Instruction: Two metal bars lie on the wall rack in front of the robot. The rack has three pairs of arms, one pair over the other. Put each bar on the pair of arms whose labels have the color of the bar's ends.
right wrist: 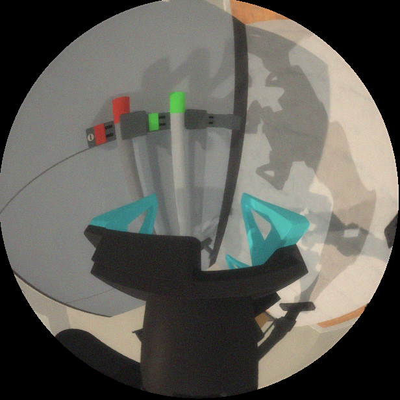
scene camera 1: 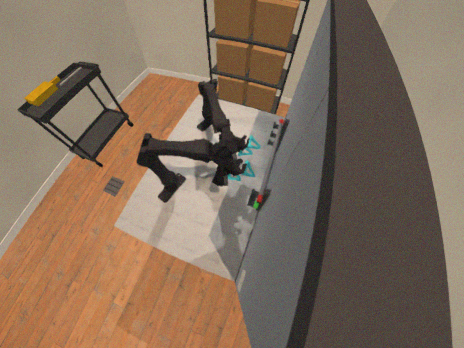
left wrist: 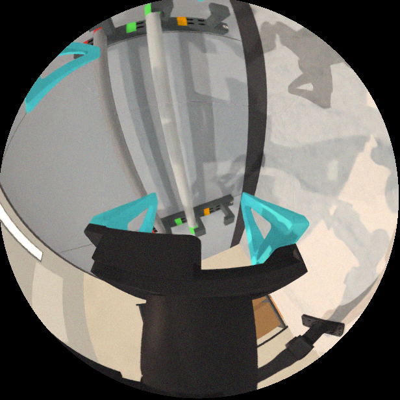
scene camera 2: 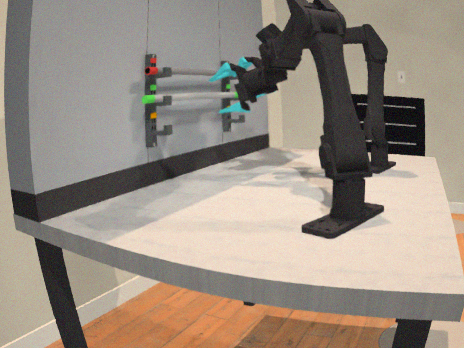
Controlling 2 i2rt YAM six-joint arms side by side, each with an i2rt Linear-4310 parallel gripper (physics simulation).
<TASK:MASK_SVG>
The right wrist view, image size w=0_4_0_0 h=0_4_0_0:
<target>my right gripper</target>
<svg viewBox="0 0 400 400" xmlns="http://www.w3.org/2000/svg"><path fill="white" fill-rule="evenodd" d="M305 216L243 192L240 205L252 266L209 271L201 270L201 242L193 236L152 234L158 204L155 193L92 218L83 232L84 236L96 248L91 258L94 264L90 273L113 288L146 301L140 348L140 371L142 386L144 386L145 390L173 397L183 397L185 394L214 394L214 397L224 397L255 390L258 384L258 349L252 301L273 294L308 273L305 262L296 245L310 225ZM147 209L140 230L138 232L128 232L127 225ZM250 208L271 224L271 230L265 240L255 223Z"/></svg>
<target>red-ended bar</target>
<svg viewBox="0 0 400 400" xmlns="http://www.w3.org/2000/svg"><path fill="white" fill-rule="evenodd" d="M147 209L138 216L141 224L144 222ZM122 96L112 100L114 127L123 174L132 202L143 198L144 194L136 167L132 138L121 139L119 114L130 112L129 96Z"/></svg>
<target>green-ended bar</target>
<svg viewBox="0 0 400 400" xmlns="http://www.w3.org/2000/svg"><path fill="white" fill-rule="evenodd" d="M171 92L169 93L169 114L175 201L180 236L188 236L184 162L185 93Z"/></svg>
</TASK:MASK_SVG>
